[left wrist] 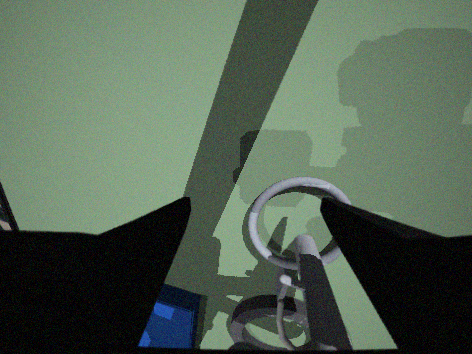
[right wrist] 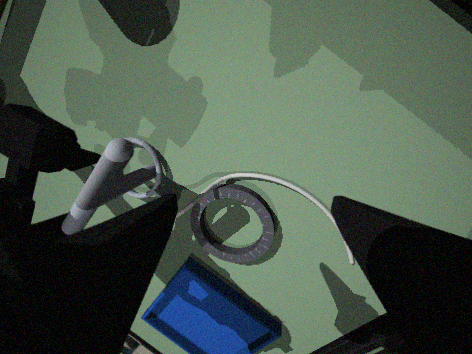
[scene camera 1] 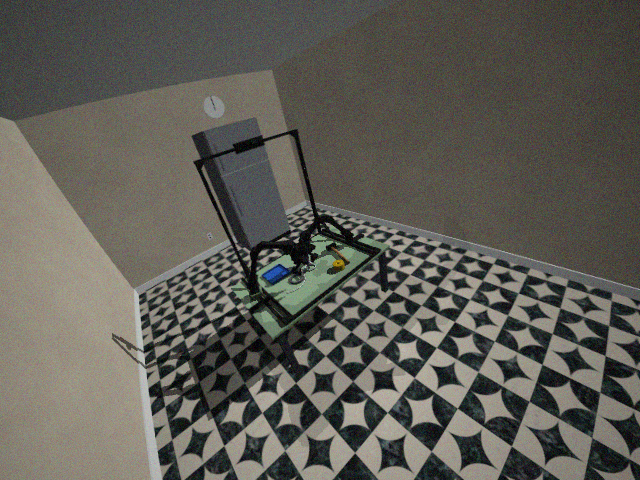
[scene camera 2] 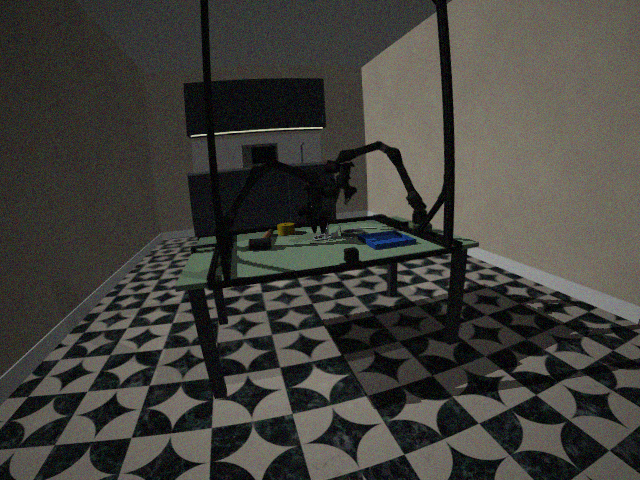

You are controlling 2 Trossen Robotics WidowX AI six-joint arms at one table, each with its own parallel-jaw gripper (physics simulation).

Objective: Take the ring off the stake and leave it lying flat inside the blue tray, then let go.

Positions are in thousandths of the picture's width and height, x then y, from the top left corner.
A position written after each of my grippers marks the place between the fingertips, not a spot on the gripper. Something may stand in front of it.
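Blue tray (right wrist: 416,860) in sight. My right gripper (right wrist: 541,572), visible. My left gripper (left wrist: 541,575), also (right wrist: 196,524).
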